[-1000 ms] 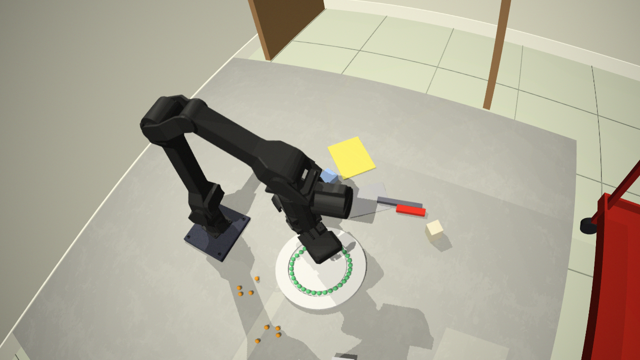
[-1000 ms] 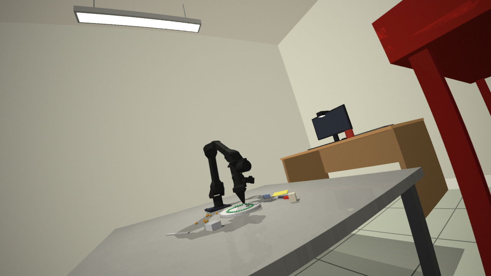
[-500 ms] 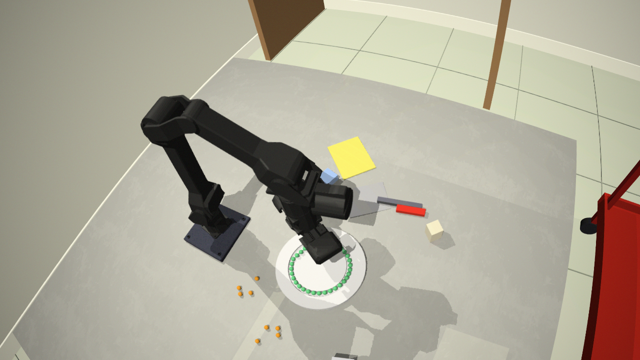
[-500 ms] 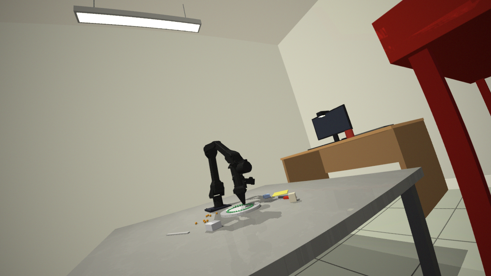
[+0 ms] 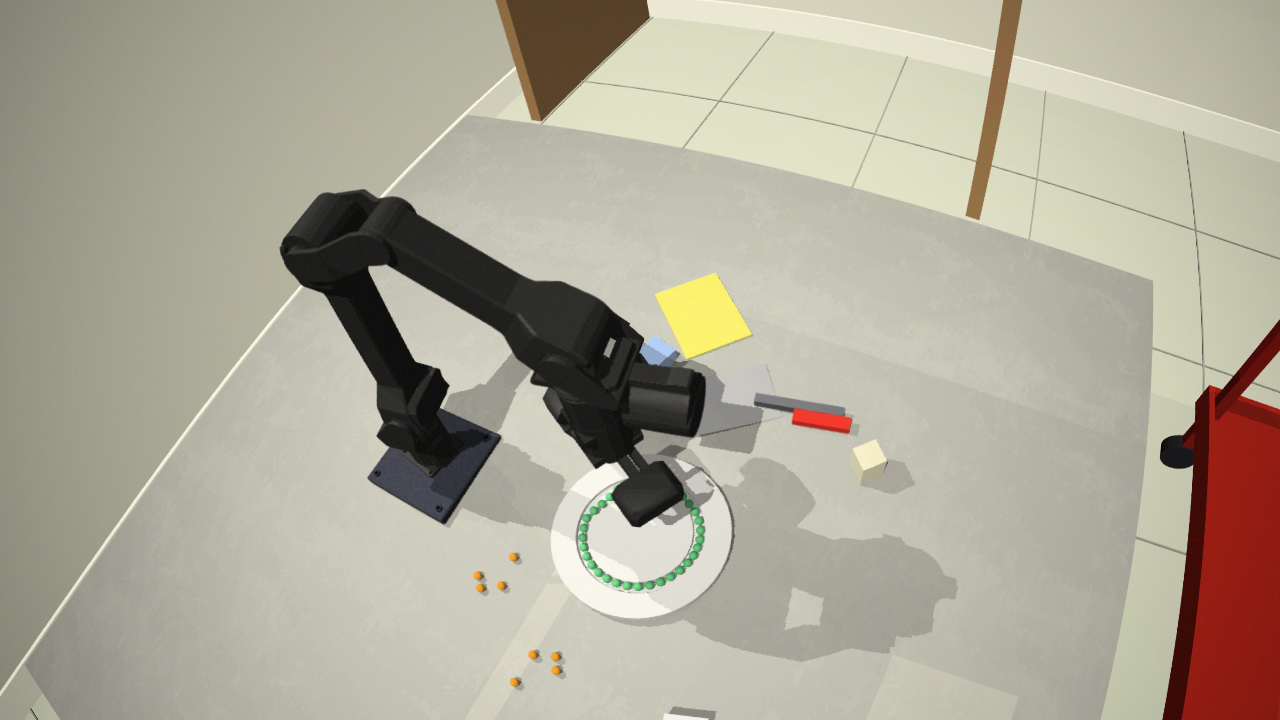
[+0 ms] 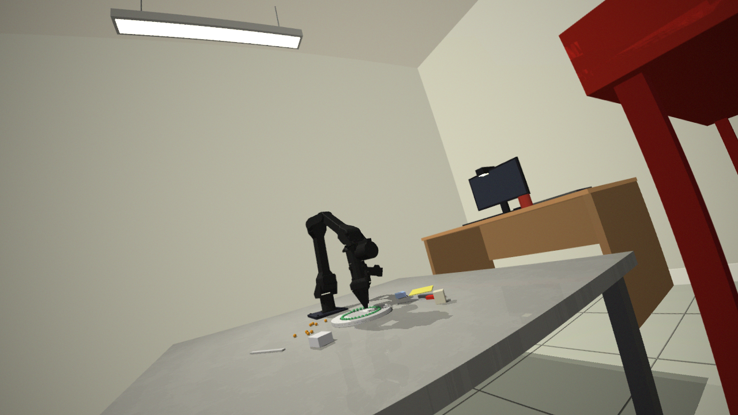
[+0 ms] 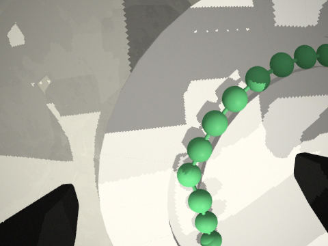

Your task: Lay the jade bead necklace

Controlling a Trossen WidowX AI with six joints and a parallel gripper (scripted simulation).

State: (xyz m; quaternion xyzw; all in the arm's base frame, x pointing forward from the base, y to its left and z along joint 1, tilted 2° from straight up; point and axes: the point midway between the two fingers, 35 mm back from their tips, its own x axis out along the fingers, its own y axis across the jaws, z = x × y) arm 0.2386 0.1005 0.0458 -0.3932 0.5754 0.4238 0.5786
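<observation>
My gripper tip is now 50 mm short of the inner disc, 40 mm to the left of it and 10 mm above it. Also, from my gripper tip: blue cube: 160 mm to the left, 80 mm behind, 10 mm below; grey sheet: 170 mm to the left, 40 mm ahead, 20 mm below; bead board: 50 mm ahead, 40 mm to the right, 20 mm below.
</observation>
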